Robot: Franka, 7 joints.
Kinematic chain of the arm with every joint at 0, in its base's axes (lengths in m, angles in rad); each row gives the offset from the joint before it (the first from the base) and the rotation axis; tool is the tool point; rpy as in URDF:
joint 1: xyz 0 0 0.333 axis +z
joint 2: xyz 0 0 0 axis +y
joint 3: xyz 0 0 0.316 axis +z
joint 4: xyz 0.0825 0 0 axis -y
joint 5: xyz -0.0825 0 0.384 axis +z
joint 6: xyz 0 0 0 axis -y
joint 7: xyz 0.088 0 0 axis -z
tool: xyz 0 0 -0.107 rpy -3.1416 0 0
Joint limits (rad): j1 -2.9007..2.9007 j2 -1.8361..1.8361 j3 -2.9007..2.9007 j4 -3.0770..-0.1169 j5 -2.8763..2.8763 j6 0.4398..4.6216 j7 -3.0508..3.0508
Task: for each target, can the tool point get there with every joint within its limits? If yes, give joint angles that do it. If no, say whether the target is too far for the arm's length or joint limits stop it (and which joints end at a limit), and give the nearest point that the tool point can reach.
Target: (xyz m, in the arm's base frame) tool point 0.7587 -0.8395 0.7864
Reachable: no: too far | nearest point 0.5339 -0.5908 0.6521 | short by 0.361 m
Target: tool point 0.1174 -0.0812 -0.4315
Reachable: no: joint limits stop it (at a limit: joint 2) | nearest point 0.1337 -0.0924 -0.3469 | short by 0.087 m
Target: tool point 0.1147 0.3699 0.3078
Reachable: yes | joints 2.2921 -0.4068 -1.2599 -2.6615 1.2418 1.9251 1.3703
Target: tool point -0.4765 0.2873 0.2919
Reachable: yes | joints -2.3626 1.4683 -1.6193 -2.2991 -0.7785 3.4379 2.1711
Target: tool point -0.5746 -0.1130 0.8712
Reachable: yes | joints 1.2125 -0.8366 1.1862 -1.1771 -2.0652 2.5154 -0.3808
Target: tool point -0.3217 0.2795 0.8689
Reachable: yes | joints -1.7659 -0.3244 -1.2848 -0.9242 1.8234 4.1483 -1.3742
